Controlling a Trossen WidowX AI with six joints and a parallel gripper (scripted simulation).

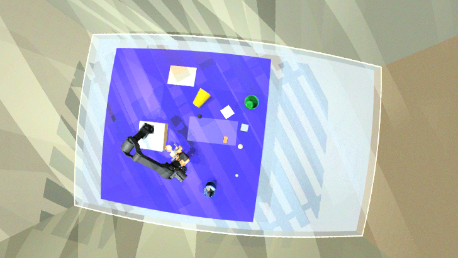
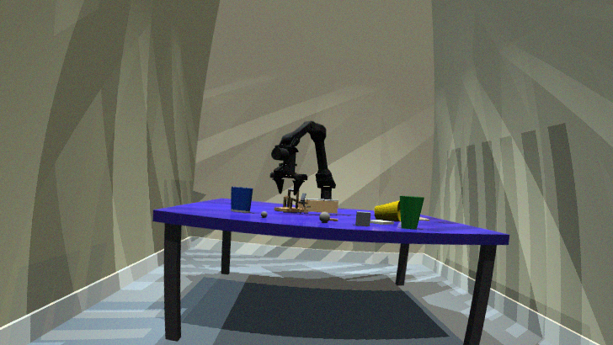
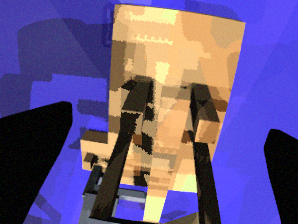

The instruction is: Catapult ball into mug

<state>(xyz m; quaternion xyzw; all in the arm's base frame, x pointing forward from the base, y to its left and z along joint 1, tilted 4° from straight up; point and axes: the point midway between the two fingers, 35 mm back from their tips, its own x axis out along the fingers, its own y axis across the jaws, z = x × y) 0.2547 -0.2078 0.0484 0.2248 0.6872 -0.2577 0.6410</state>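
Now: the catapult frame 30 mm to the left of my gripper tip and 30 mm behind it. The rest, counted from my gripper tip: blue mug 230 mm ahead, 190 mm to the right, 50 mm below; wooden catapult 60 mm to the left, 50 mm behind, 30 mm below; black ball 340 mm to the left, 100 mm ahead, 60 mm below.
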